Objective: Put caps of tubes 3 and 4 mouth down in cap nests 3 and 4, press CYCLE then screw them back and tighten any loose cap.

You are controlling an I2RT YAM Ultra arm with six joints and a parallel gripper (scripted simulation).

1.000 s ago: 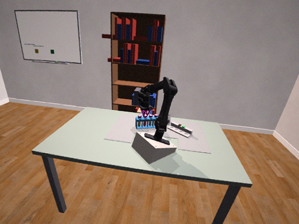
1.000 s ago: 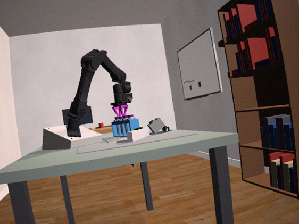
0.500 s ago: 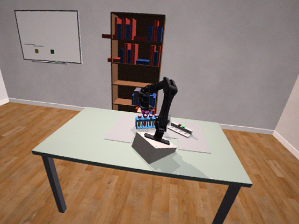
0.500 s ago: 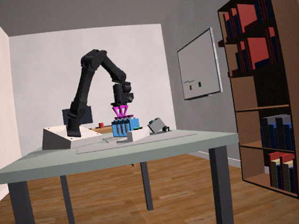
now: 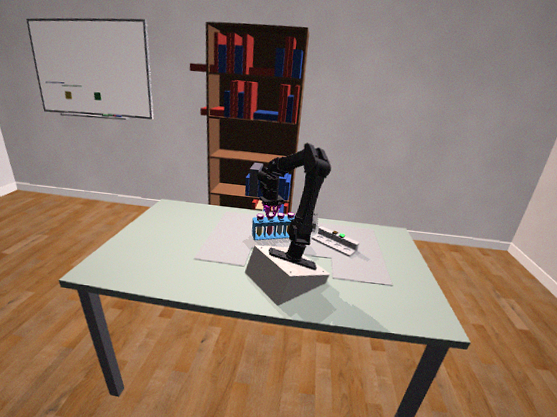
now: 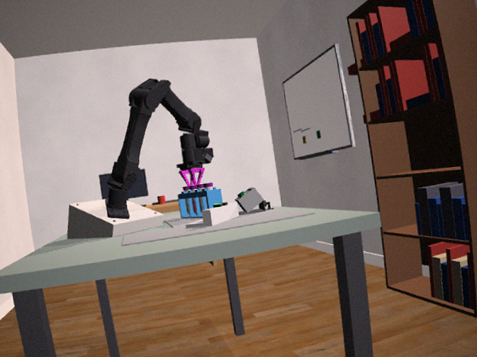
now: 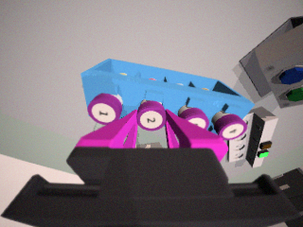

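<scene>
My gripper is now 100 mm to the left of the purple cap and 20 mm short of it. Round my hand: grey key desk: 200 mm to the right, 130 mm ahead, 60 mm below; then blue cycle key: 170 mm to the right, 120 mm ahead, 50 mm below; then green ready key: 210 mm to the right, 100 mm ahead, 50 mm below.
</scene>
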